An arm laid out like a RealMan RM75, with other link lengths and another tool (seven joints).
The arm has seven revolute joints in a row. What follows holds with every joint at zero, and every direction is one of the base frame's. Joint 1 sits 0.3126 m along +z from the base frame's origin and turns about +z. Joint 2 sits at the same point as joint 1 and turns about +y. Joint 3 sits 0.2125 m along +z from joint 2 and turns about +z. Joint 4 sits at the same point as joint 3 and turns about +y. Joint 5 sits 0.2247 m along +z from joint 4 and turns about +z. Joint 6 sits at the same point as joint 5 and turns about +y. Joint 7 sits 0.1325 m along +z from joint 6 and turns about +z. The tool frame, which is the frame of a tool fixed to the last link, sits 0.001 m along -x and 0.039 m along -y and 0.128 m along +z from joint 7; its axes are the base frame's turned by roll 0, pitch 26.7 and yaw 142.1 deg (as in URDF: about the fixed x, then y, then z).
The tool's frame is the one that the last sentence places.
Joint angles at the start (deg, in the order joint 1, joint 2, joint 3, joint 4, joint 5, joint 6, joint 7): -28.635 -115.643 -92.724 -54.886 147.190 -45.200 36.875
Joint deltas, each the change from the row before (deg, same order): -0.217 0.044 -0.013 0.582 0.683 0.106 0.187; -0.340 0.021 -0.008 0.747 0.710 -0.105 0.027; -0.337 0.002 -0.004 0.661 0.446 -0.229 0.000; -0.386 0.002 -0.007 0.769 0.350 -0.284 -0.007; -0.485 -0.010 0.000 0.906 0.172 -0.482 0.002; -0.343 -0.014 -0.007 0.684 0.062 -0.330 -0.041; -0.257 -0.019 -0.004 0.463 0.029 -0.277 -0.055; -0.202 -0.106 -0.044 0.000 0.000 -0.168 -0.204; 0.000 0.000 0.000 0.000 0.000 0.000 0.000
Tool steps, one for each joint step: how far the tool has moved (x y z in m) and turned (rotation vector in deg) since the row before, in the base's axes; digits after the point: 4 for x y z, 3 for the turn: -0.0034 -0.0002 0.0008 -0.254 0.887 -0.028; -0.0039 -0.0011 -0.0001 -0.443 0.850 0.221; -0.0029 -0.0014 -0.0009 -0.488 0.558 0.293; -0.0031 -0.0018 -0.0014 -0.561 0.482 0.401; -0.0030 -0.0027 -0.0025 -0.772 0.344 0.574; -0.0023 -0.0021 -0.0019 -0.524 0.165 0.487; -0.0013 -0.0016 -0.0015 -0.387 0.083 0.359; 0.0017 0.0002 -0.0011 -0.052 -0.197 0.065; 0.0000 0.0000 0.0000 0.000 0.000 0.000
